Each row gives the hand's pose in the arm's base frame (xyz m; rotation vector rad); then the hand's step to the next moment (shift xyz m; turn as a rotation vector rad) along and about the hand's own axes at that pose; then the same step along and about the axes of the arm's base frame.
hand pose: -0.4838 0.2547 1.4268 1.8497 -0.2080 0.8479
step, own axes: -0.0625 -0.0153 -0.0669 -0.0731 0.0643 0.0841
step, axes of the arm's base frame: -0.0687 0.0500 -0.0373 -0.0477 -0.1184 -0.0161
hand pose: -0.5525 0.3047 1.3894 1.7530 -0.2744 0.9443
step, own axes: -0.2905 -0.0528 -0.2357 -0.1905 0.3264 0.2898
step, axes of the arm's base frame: -0.2685 0.1544 -0.2163 -0.1863 -0.4340 0.0610
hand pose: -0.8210 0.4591 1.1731 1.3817 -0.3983 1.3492
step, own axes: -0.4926 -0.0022 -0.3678 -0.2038 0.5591 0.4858
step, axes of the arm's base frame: -0.3190 0.0953 -0.5168 -0.2883 -0.6816 0.2061
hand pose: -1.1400 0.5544 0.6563 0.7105 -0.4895 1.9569
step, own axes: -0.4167 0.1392 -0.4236 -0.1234 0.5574 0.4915
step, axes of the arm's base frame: -0.0866 -0.0813 -0.5986 -0.3148 -0.6316 0.2636
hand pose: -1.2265 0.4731 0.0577 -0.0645 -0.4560 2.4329
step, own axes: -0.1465 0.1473 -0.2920 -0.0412 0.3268 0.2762
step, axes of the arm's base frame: 0.0735 -0.1074 -0.3339 -0.2071 -0.3475 0.1454
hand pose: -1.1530 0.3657 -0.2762 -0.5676 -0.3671 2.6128
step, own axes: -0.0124 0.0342 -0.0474 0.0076 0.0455 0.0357
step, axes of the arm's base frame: 0.0190 -0.0279 -0.0493 -0.0385 -0.0417 0.0134
